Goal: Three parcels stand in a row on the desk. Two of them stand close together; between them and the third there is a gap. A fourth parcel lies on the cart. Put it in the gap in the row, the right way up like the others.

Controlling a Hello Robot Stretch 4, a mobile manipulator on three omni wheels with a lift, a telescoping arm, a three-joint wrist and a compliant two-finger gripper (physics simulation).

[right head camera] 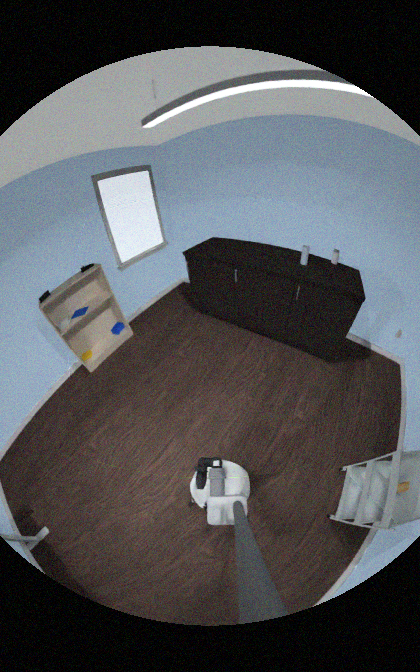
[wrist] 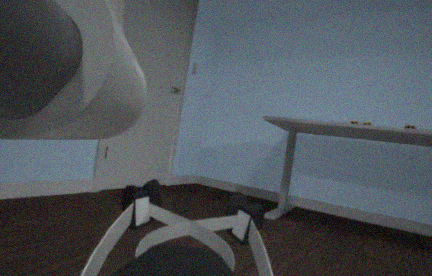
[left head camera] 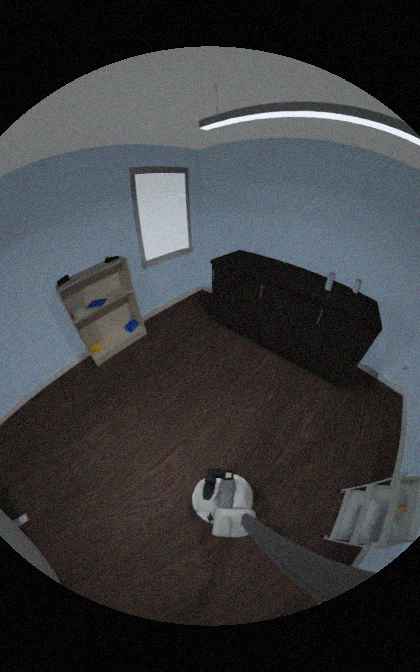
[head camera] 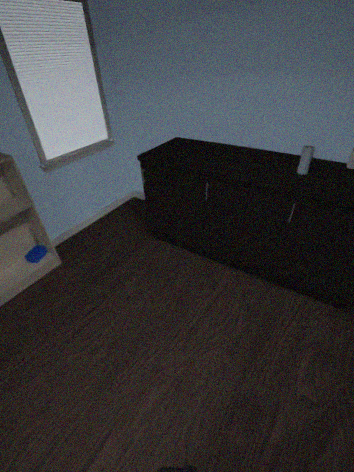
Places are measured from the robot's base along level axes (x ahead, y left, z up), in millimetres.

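Pixels of known places: gripper, fingertip midpoint: [right head camera: 197,509] [wrist: 194,202] [left head camera: 200,519].
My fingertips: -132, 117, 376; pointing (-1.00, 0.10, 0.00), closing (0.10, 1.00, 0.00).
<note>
Ahead of a thing's pixels: the offset from my fingertips to its middle, as dx, dy, dz. Level surfaces: height alone.
Three small orange-brown parcels stand in a row on the desk {dz +292} [wrist: 325,126] in the wrist view: a left parcel {-1525, +1187, +342} [wrist: 354,122] and a middle parcel {-1479, +1252, +342} [wrist: 367,123] close together, and a third parcel [wrist: 410,127] farther right across a gap. They are too small to tell their upright side. The fourth, an orange parcel {-163, -1122, +287} [left head camera: 401,509] [right head camera: 403,487], lies on the grey cart [left head camera: 392,512] [right head camera: 391,492] at the right of both side head views. My gripper [wrist: 194,202] is open and empty, its fingertips apart. It is folded over the robot's base, away from desk and cart.
A black cabinet [head camera: 240,200] [left head camera: 285,320] [right head camera: 265,295] stands against the wall with two pale upright objects on top. A wooden shelf unit [left head camera: 106,316] [right head camera: 88,320] with blue and yellow things stands left of it. A door [wrist: 150,125] shows in the wrist view.
</note>
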